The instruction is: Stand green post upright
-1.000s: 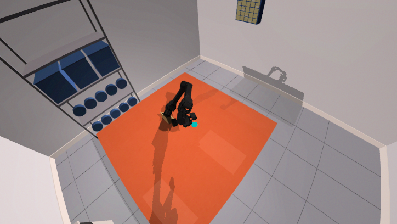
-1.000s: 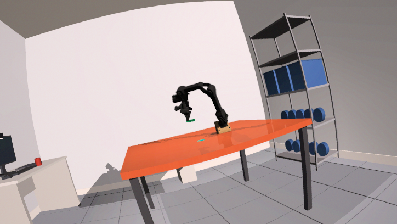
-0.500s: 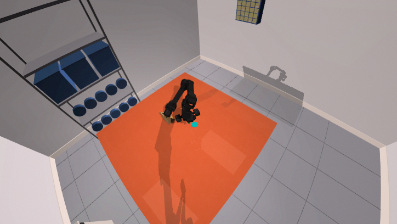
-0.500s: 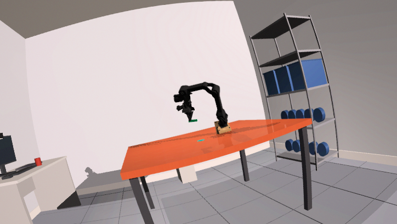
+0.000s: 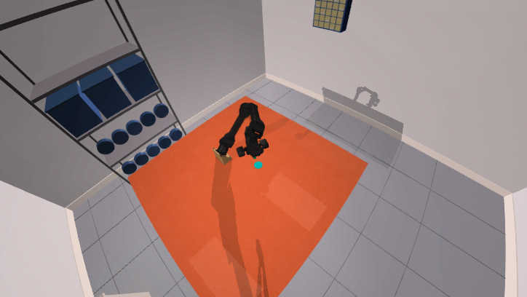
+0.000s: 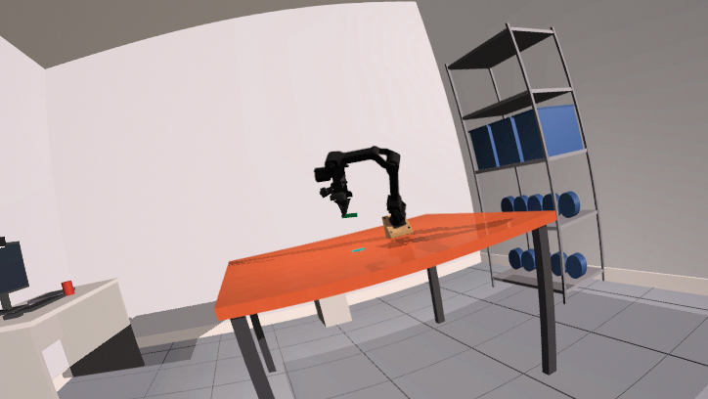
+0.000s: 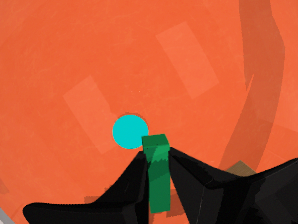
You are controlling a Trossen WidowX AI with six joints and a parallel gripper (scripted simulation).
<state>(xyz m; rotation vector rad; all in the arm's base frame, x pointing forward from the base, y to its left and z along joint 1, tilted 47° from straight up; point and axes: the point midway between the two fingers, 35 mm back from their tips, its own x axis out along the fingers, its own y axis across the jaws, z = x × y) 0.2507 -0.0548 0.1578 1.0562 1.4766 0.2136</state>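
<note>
Right now my gripper tip is 20 mm past the cyan circle, 40 mm to the right of it and 150 mm above it. From my gripper tip the other things lie so: green post: 20 mm behind, 10 mm to the left.
</note>
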